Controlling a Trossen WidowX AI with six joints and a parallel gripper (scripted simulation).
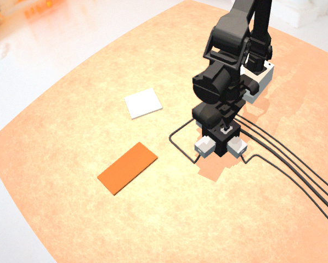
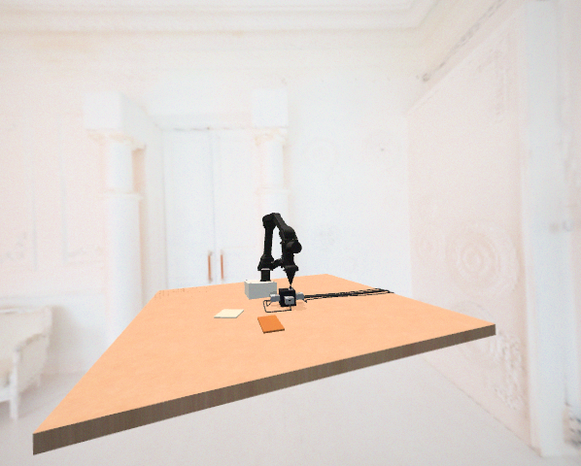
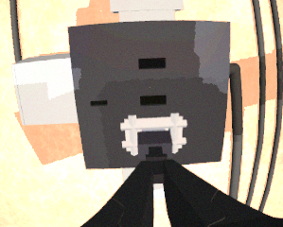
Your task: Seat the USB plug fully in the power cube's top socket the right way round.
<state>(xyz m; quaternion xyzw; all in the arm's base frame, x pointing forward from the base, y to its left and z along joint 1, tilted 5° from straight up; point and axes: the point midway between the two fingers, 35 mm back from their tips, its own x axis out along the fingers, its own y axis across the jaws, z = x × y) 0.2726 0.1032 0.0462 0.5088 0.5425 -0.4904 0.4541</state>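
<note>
Now: the USB plug 2 cm below my gripper tip. From my gripper tip the other things lie so: USB socket 3 cm below; then orange pad 25 cm ahead, 13 cm to the right, 10 cm below; then white pad 7 cm ahead, 30 cm to the right, 10 cm below.
</note>
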